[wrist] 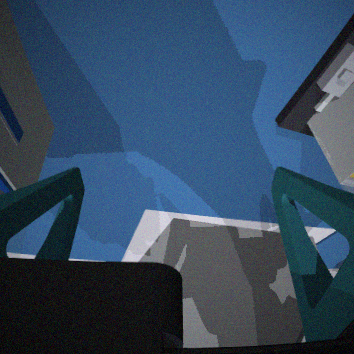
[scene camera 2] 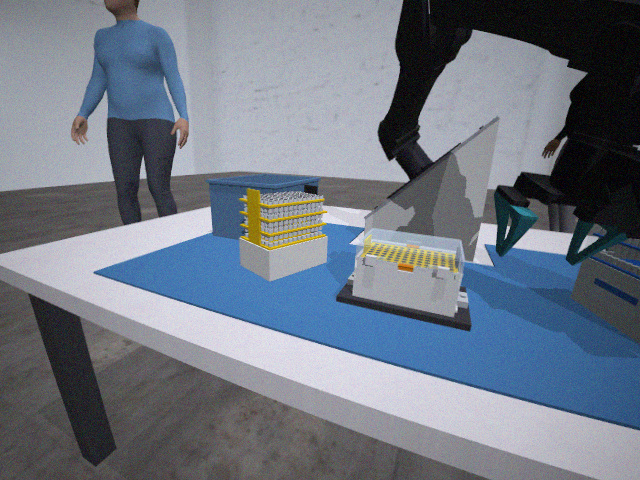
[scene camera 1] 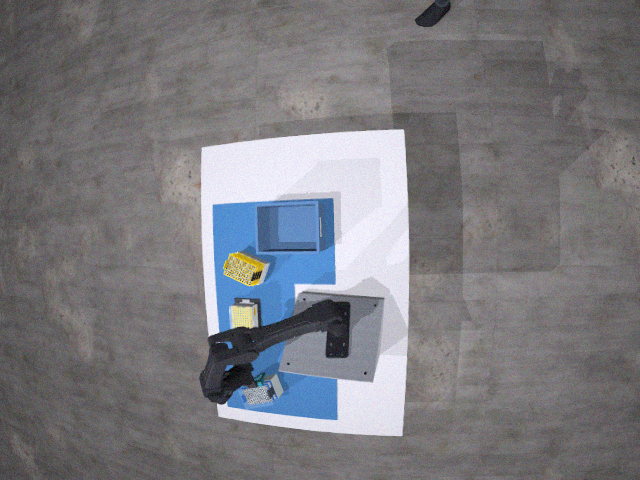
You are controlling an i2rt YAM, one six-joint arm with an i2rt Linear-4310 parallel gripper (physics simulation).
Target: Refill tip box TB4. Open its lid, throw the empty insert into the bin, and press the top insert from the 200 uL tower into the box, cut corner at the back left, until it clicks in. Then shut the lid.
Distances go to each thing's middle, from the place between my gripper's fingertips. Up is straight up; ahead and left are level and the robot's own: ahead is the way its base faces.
The clear lid (scene camera 2: 425, 251) lies 15 cm to the right of my hand, 6 cm ahead of it and 1 cm above it. Round my hand: blue tip tower (scene camera 2: 599, 286) 13 cm to the left; then blue bin (scene camera 1: 289, 227) 49 cm to the right, 15 cm behind.
